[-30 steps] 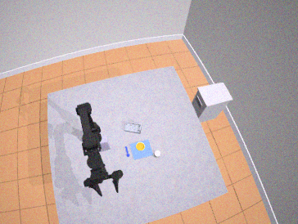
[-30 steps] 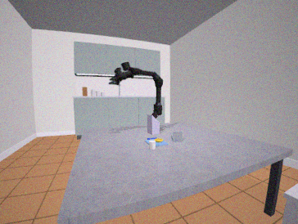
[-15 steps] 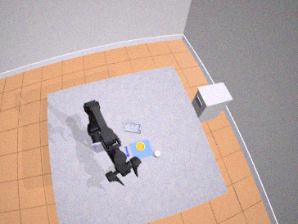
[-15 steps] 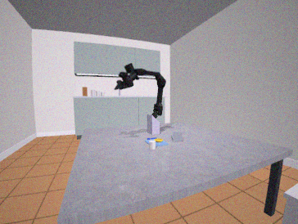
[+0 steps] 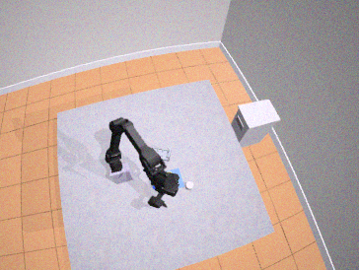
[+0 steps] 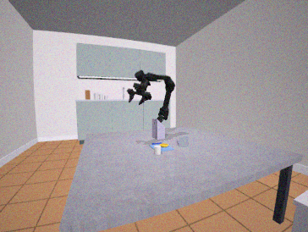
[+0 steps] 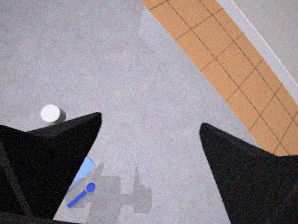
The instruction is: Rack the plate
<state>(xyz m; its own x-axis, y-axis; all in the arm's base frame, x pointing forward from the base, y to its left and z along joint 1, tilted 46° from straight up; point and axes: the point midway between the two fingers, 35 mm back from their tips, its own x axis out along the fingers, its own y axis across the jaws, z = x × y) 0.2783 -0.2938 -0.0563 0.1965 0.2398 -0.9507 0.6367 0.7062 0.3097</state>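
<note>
My gripper tip is 31 cm above the yellow plate, 21 cm to the right of it and 4 cm short of it. The rest, counted from my gripper tip: blue spoon: 32 cm below, 18 cm to the left, 7 cm behind; then white cup: 30 cm below, 15 cm ahead, 12 cm to the left; then light blue mat: 32 cm below, 19 cm to the left, 4 cm ahead.
</note>
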